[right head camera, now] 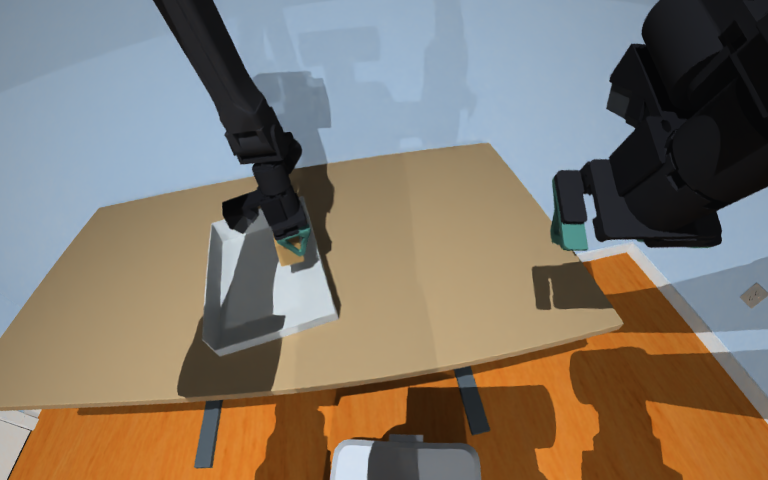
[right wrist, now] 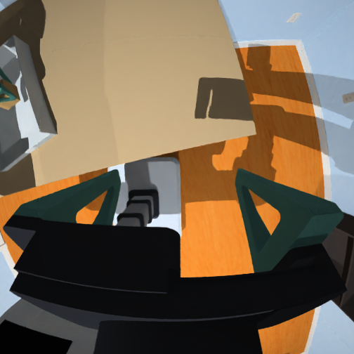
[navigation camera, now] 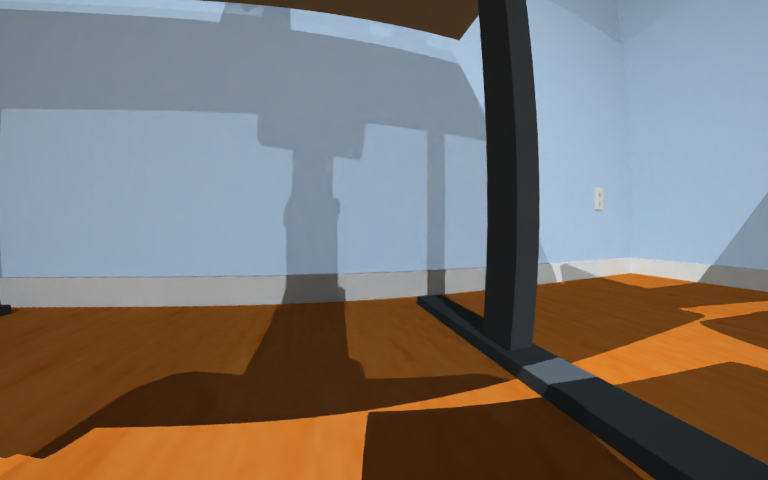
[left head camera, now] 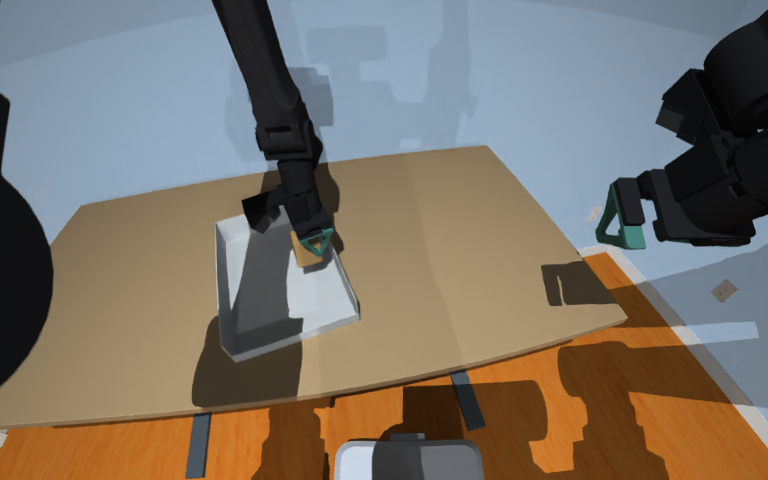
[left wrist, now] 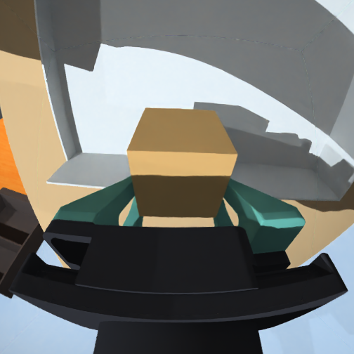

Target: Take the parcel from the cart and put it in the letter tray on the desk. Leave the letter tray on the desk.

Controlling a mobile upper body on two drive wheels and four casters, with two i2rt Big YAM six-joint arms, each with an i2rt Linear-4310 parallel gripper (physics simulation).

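Frame: origin at the left arm's base, x ahead, y up, z right, level; centimetres.
Seen in the pictures: left gripper, fingertip midpoint: (right head camera: 299,247) (left head camera: 316,247); right gripper, fingertip midpoint: (right head camera: 595,235) (left head camera: 632,236).
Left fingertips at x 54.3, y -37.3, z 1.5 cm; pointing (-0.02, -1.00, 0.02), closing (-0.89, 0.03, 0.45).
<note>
Offsets run from my left fingertips to a thing's top centre. "pt": to the spot under its first point. Level surfaces: height alone.
The tan box-shaped parcel @[dz -1.9, dx -0.9, dy +4.2 cm] (left head camera: 306,258) (right head camera: 290,257) (left wrist: 181,162) is between the fingers of my left gripper (left head camera: 316,243) (right head camera: 295,243), which is shut on it. It is over the right part of the white letter tray @[dz -9.7, dx -0.8, dy -1.6 cm] (left head camera: 224,288) (right head camera: 211,288) (left wrist: 85,169) (right wrist: 37,95), within its outline in the head views; I cannot tell whether it touches the tray floor. The tray stands on the brown desk @[dy -8.6 cm] (left head camera: 407,254) (right head camera: 385,254) (right wrist: 150,60). My right gripper (right wrist: 177,175) is open and empty, to the right of the desk's right part in the head views. The cart does not show.
A blue wall (left head camera: 141,113) (right head camera: 141,101) stands behind the desk. The robot's pale base (left head camera: 351,464) (right head camera: 348,464) is in front of the desk. Dark desk feet (left head camera: 198,447) (right head camera: 471,401) stick out below the front edge. A dark desk leg @[pt dz +43.8, dx +17.7, dy -70.6 cm] (navigation camera: 509,169) stands close in the navigation view.
</note>
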